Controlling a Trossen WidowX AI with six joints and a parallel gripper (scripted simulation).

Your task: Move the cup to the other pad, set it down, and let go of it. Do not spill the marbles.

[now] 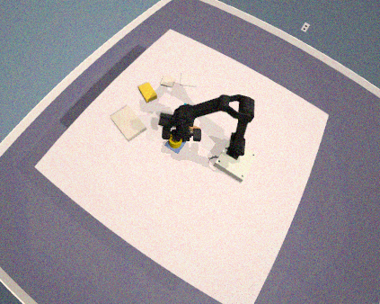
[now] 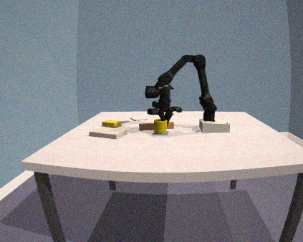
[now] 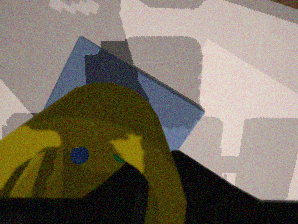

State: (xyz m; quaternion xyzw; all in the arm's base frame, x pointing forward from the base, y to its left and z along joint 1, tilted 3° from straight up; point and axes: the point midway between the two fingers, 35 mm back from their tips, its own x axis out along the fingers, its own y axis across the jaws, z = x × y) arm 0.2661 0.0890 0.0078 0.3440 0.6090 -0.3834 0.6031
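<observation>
Now: the blue marble 3 cm ahead of my gripper tip, 3 cm to the left of it and 2 cm below it. From my gripper tip the other things lie so: blue pad: 2 cm ahead, 1 cm to the left, 4 cm below; then cup: 2 cm ahead, 1 cm to the left; then green marble: 1 cm ahead, 2 cm to the left, 2 cm below.
</observation>
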